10 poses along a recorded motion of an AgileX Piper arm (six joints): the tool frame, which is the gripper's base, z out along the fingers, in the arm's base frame.
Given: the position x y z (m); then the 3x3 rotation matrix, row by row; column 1 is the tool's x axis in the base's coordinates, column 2 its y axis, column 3 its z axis. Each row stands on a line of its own.
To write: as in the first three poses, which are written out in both.
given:
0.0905 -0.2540 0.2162
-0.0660 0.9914 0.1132
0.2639 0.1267 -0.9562
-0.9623 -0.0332 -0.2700
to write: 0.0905 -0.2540 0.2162 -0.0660 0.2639 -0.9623 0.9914 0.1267 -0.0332
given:
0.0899 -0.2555 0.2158
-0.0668 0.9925 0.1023
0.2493 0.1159 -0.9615
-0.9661 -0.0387 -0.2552
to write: 0.0899 -0.2555 0.2158 -0.0668 0.2493 -0.9661 0.9925 0.1159 -0.0387
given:
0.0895 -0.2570 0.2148
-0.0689 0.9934 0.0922
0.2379 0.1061 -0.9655
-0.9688 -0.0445 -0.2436
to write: 0.0895 -0.2570 0.2148 -0.0689 0.2379 -0.9688 0.9934 0.1061 -0.0445
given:
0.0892 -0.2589 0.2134
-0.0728 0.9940 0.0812
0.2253 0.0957 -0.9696
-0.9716 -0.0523 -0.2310
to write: 0.0892 -0.2589 0.2134 -0.0728 0.2253 -0.9716 0.9940 0.0957 -0.0523
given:
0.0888 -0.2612 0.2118
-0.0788 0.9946 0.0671
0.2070 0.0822 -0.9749
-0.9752 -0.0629 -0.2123
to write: 0.0888 -0.2612 0.2118 -0.0788 0.2070 -0.9752 0.9946 0.0822 -0.0629
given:
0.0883 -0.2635 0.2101
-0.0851 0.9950 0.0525
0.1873 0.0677 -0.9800
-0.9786 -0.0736 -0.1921
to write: 0.0883 -0.2635 0.2101 -0.0851 0.1873 -0.9786 0.9950 0.0677 -0.0736
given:
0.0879 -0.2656 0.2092
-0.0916 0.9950 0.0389
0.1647 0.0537 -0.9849
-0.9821 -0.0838 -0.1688
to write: 0.0879 -0.2656 0.2092 -0.0916 0.1647 -0.9821 0.9950 0.0537 -0.0838
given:
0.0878 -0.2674 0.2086
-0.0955 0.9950 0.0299
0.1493 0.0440 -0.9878
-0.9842 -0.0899 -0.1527
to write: 0.0878 -0.2674 0.2086 -0.0955 0.1493 -0.9842 0.9950 0.0440 -0.0899
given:
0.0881 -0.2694 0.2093
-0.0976 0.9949 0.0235
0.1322 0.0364 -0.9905
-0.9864 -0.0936 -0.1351
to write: 0.0881 -0.2694 0.2093 -0.0976 0.1322 -0.9864 0.9949 0.0364 -0.0936
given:
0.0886 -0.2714 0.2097
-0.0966 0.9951 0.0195
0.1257 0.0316 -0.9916
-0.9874 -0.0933 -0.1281
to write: 0.0886 -0.2714 0.2097 -0.0966 0.1257 -0.9874 0.9951 0.0316 -0.0933
